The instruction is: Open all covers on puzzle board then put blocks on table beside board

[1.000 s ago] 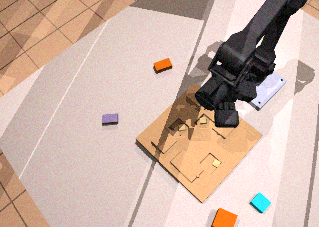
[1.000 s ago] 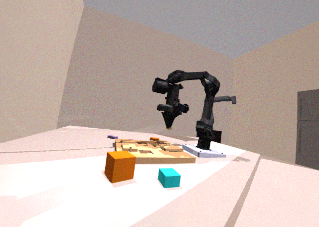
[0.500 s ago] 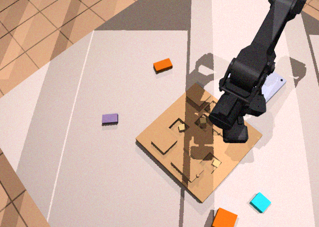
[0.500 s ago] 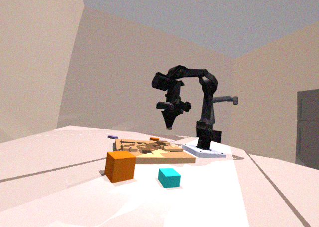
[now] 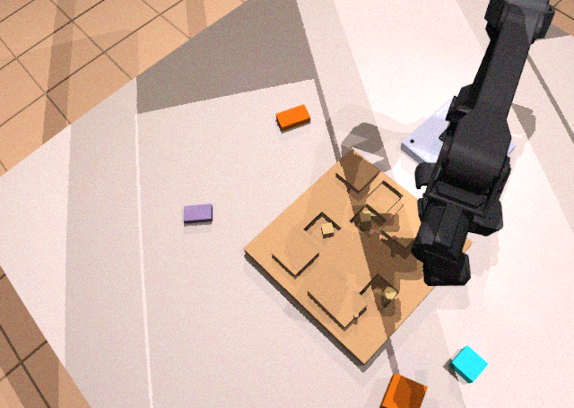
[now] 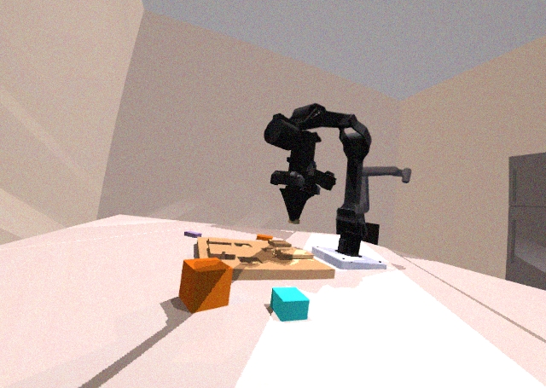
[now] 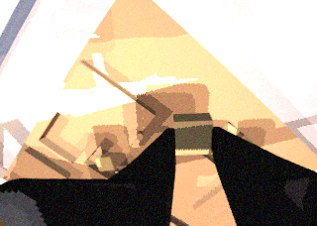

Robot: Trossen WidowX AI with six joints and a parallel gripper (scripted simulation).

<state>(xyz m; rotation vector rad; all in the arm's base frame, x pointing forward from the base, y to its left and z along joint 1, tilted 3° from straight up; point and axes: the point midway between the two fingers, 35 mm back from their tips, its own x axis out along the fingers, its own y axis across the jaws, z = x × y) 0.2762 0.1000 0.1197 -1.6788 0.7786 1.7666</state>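
Right now the tan puzzle board is 120 mm to the right of my gripper tip, 100 mm below it and 40 mm ahead of it. The rest, counted from my gripper tip: orange cube 200 mm ahead, 120 mm to the left, 90 mm below; flat orange block 400 mm to the right, 110 mm below, 90 mm behind; cyan block 170 mm to the left, 110 mm below, 80 mm ahead.
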